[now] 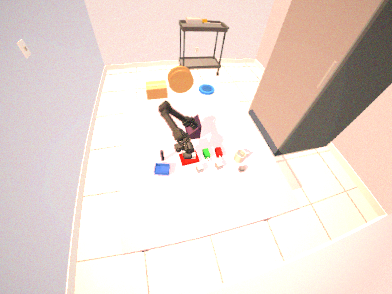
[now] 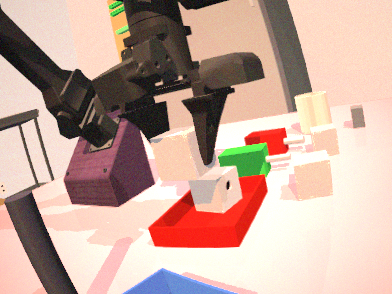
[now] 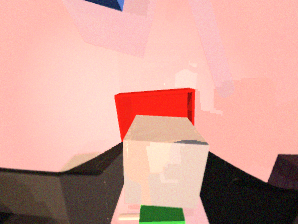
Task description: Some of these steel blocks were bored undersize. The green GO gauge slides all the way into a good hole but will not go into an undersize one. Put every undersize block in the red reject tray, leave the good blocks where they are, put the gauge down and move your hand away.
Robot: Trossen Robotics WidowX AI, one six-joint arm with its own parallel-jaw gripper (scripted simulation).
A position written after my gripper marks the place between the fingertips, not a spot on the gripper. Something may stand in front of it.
I see my gripper (image 2: 188, 165), a green GO gauge (image 2: 250, 160), a red reject tray (image 2: 182, 226) and a red gauge (image 2: 278, 143).
The red reject tray is seen too in image 3 (image 3: 180, 102). My gripper also shows in image 3 (image 3: 160, 143). Image 3 misses the red gauge: it is out of frame.
